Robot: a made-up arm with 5 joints.
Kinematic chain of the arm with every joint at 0, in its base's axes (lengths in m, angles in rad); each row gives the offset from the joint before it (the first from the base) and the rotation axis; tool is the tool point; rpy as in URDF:
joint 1: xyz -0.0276 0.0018 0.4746 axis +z
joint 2: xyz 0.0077 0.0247 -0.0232 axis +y
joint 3: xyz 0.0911 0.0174 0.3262 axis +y
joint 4: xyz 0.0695 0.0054 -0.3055 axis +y
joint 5: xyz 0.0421 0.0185 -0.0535 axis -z
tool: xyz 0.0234 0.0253 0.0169 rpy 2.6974 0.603 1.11
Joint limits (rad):
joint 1: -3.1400..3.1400
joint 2: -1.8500..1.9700
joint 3: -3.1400..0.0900
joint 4: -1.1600..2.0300
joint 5: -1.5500..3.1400
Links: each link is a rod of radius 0.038 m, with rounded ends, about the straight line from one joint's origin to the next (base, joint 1, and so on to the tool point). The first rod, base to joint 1, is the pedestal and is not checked.
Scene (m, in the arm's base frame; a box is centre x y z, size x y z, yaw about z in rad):
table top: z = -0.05
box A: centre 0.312 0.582 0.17 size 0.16 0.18 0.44 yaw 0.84
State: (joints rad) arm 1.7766 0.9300 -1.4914 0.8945 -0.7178
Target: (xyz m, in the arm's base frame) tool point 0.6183 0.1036 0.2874
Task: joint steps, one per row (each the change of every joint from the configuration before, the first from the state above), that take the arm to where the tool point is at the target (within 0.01 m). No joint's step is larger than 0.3 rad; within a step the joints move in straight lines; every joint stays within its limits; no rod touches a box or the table.
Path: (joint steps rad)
1: -0.2915 -0.1153 -0.0290 -0.0058 0.1614
2: -0.2915 -0.1154 -0.0290 -0.0058 0.1615
3: -0.2914 -0.1153 -0.0290 -0.0058 0.1614
4: -0.2249 0.1397 -0.0777 -0.0170 -0.0867
5: -0.2248 0.1396 -0.0777 -0.0169 -0.0868
6: -0.2249 0.1397 -0.0777 -0.0170 -0.0867
7: -0.2248 0.1397 -0.0778 -0.0170 -0.0867

